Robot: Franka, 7 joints.
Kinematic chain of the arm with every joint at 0, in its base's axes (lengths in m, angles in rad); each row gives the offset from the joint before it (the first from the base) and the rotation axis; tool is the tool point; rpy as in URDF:
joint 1: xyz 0 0 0.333 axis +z
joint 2: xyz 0 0 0 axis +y
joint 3: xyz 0 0 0.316 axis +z
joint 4: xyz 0.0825 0 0 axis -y
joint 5: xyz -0.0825 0 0.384 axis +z
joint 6: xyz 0 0 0 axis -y
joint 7: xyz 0.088 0 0 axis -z
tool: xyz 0 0 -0.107 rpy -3.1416 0 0
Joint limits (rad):
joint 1: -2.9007..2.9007
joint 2: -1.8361..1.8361
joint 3: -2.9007..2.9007
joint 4: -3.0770..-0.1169
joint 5: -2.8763..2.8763
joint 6: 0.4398..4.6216
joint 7: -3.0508..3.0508
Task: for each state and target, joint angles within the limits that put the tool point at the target. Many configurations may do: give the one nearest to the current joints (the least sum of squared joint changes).
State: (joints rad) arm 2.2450 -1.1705 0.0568 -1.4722 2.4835 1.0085 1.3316
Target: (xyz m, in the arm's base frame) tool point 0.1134 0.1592 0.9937
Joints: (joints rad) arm 2.2979 -0.7994 -0.4953 -1.7553 2.5699 1.1686 1.3316
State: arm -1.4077 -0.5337 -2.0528 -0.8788 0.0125 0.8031 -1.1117
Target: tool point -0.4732 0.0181 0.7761
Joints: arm -1.1012 -0.3011 -1.8110 -0.9498 0.0900 0.8463 -1.1117
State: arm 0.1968 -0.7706 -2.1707 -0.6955 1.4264 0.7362 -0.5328
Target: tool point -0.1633 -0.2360 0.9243
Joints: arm -0.0904 -0.3134 -1.8243 -0.5342 1.0564 0.4398 -0.5328
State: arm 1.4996 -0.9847 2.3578 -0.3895 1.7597 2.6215 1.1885
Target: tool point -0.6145 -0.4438 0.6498
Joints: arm 1.1413 -0.8486 2.1922 -0.8460 1.8339 2.8899 1.1885
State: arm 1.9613 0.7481 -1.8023 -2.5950 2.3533 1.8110 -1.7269
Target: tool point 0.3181 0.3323 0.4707
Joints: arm 2.5543 1.0425 -2.0566 -2.5576 2.3579 1.6507 -1.7269
